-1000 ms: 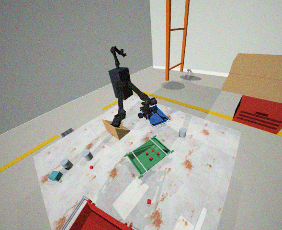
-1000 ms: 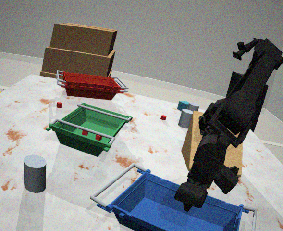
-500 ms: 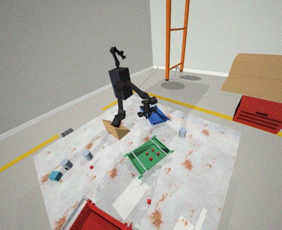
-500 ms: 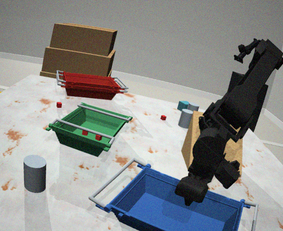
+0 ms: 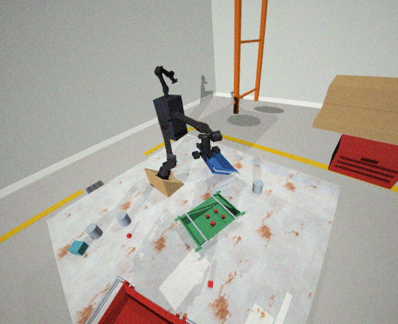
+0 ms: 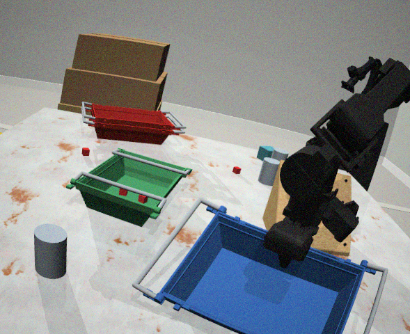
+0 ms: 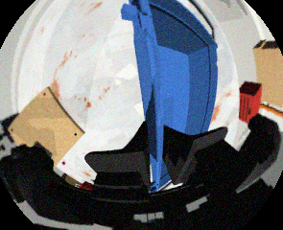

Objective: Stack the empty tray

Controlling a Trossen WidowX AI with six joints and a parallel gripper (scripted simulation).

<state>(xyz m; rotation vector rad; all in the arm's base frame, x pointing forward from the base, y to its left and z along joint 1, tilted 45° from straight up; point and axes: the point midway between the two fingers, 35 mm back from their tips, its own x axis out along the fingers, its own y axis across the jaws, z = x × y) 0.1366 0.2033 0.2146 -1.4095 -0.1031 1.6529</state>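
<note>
Right now the blue tray is 60 mm to the left of my gripper tip and 50 mm ahead of it. The rest, counted from my gripper tip: teal block: 820 mm to the right, 250 mm behind, 60 mm below.
</note>
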